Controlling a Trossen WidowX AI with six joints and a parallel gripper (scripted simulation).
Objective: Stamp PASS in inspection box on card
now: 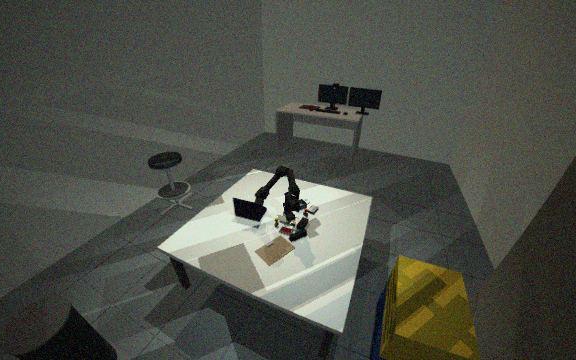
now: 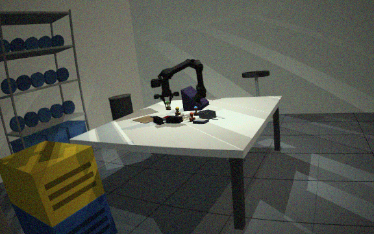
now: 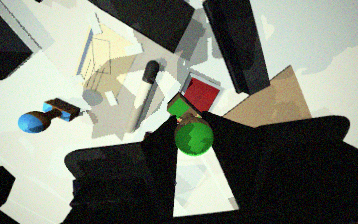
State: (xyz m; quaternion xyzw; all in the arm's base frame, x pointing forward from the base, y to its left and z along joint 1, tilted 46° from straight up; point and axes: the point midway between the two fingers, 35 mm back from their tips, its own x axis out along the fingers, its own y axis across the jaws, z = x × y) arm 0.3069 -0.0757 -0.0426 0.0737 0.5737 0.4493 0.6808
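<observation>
My gripper tip is now 10 mm past the pale card, 130 mm to the right of it and 100 mm above it. Also, from my gripper tip: red ink pad 10 mm behind, 30 mm to the right, 90 mm below; then marker 20 mm behind, 60 mm to the left, 90 mm below; then green stamp right at my gripper tip.
</observation>
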